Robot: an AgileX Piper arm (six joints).
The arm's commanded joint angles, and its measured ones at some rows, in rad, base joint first. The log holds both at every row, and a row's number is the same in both.
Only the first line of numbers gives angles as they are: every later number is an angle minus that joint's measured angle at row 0.
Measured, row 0:
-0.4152, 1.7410, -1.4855, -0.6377, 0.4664, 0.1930
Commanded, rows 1 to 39:
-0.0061, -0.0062, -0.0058, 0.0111, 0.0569, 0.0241
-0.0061, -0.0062, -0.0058, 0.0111, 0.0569, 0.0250
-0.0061, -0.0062, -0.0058, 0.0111, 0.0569, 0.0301
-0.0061, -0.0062, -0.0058, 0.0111, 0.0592, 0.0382
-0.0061, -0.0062, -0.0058, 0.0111, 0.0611, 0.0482
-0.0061, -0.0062, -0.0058, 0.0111, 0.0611, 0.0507
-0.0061, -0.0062, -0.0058, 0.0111, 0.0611, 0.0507
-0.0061, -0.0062, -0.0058, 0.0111, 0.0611, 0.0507
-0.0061, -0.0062, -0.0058, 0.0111, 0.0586, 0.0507
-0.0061, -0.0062, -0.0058, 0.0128, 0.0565, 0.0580
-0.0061, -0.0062, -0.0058, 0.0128, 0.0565, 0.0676
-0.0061, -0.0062, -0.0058, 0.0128, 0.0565, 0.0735
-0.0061, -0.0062, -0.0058, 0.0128, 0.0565, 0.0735
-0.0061, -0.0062, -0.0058, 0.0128, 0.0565, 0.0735
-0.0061, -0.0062, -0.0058, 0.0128, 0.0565, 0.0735
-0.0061, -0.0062, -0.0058, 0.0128, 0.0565, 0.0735
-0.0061, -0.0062, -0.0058, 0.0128, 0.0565, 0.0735
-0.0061, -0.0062, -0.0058, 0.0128, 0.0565, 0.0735
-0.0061, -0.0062, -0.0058, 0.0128, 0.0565, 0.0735
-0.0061, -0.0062, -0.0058, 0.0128, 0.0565, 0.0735
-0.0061, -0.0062, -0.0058, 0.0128, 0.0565, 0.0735
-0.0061, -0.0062, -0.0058, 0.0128, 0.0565, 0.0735
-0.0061, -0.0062, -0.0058, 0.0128, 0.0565, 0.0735
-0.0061, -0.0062, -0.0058, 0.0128, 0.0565, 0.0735
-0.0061, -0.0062, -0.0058, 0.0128, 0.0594, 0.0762
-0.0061, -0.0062, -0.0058, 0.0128, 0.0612, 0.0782
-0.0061, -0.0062, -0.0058, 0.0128, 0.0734, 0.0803
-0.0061, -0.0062, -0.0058, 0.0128, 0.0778, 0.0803
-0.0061, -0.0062, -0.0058, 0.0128, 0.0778, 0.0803
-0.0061, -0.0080, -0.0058, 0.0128, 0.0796, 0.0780
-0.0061, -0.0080, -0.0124, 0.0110, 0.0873, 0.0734
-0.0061, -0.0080, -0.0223, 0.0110, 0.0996, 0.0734
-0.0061, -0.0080, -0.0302, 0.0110, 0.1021, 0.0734
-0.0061, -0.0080, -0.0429, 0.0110, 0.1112, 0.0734
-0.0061, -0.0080, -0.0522, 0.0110, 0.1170, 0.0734
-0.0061, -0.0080, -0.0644, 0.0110, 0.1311, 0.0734
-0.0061, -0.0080, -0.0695, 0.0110, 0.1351, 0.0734
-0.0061, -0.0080, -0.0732, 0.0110, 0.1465, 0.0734
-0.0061, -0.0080, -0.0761, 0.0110, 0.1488, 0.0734
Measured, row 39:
-0.0007, 0.0000, -0.0556, 0.0163, 0.1082, 0.0735
